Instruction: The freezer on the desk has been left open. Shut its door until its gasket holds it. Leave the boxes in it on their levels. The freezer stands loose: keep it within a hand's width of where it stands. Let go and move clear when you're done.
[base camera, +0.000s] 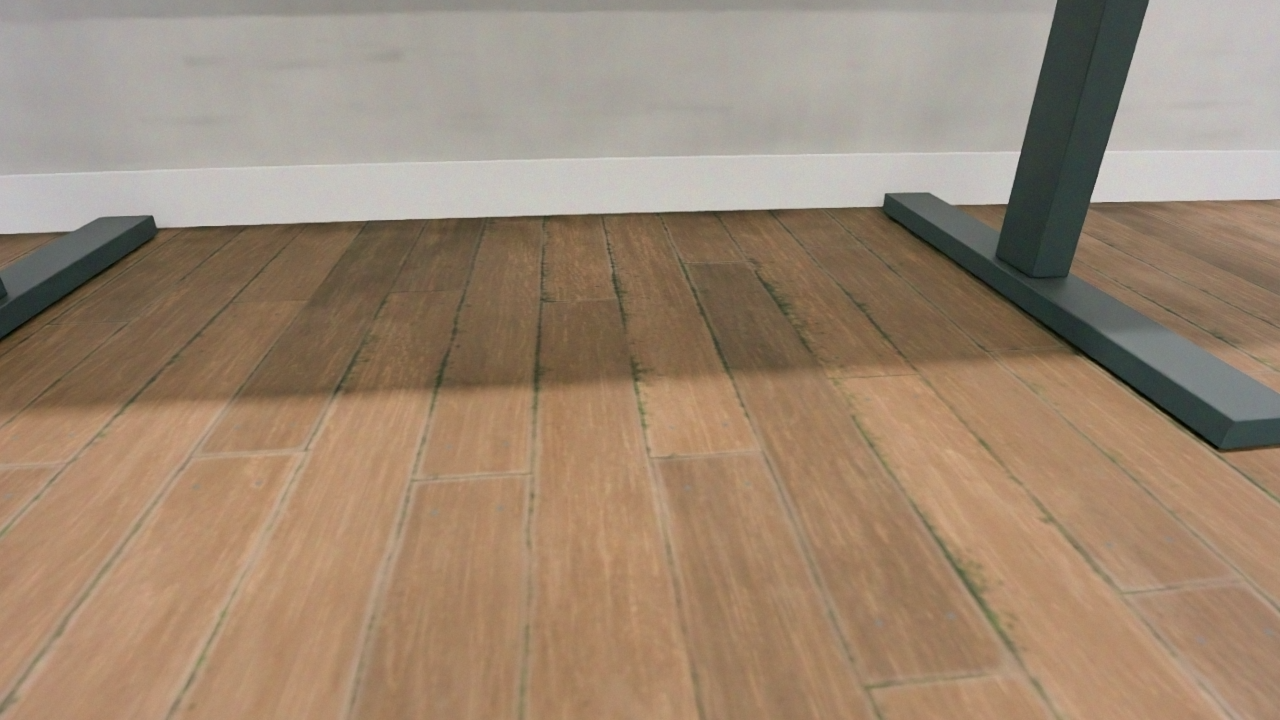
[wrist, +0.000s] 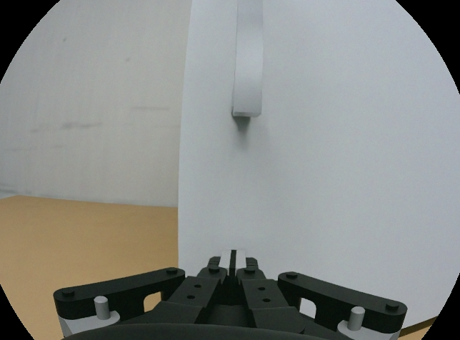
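Places are measured from the arm's base along level axes (x ahead, y left, z up), in centimetres.
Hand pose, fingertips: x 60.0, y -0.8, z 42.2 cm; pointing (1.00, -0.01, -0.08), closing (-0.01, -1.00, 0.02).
Note:
After its pixels a point has its place.
The freezer's door (wrist: 325, 165) is a plain white panel that fills the middle and right of the wrist view. Its grey upright handle (wrist: 248, 65) runs down from the top edge of that view and ends above my fingers. My gripper (wrist: 233, 264) is shut and empty, with its fingertips in front of the lower part of the door, below the handle. Whether the tips touch the door I cannot tell. The freezer's inside, the boxes and the gasket are hidden, so how far the door stands open cannot be seen.
The tan desk top (wrist: 90, 235) shows to the left of the door, with the grey wall (wrist: 100, 100) behind it. In the base camera view, dark desk feet (base camera: 80, 259) {x 98.7, y 67.4, z -36.3 cm} (base camera: 1136, 349) {x 67.6, y -52.1, z -36.2 cm} stand at left and right on the wooden floor (base camera: 590, 537) {x 48.0, y 1.0, z -39.7 cm}, and a desk leg (base camera: 1069, 143) {x 86.0, y -51.8, z -20.2 cm} rises at right.

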